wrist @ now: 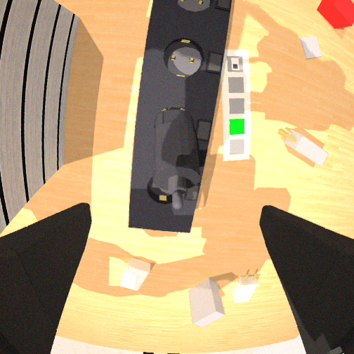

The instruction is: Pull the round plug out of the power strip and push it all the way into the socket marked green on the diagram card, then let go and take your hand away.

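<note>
The dark power strip [155, 92] runs from the top edge to the middle of the wrist view. The round black plug [175, 145] stands on the strip's second socket from the near end, its cable stub towards me. Gold contacts show at the far rim of that socket; how deep the plug sits is hidden. The near-end socket [162, 197] is partly covered by the plug. A bare round socket [183, 57] lies farther up. The diagram card [247, 112] lies right of the strip, its green square [237, 126] second from the near end. My gripper [177, 215] is open and empty, its fingers apart on either side.
A grey slatted object [25, 105] stands at the left. A red block [337, 12] and a small pale block [311, 47] are at the upper right. A white two-pin plug [307, 147] lies right of the card. White blocks [135, 274] [206, 303] and another two-pin plug [245, 289] lie near me.
</note>
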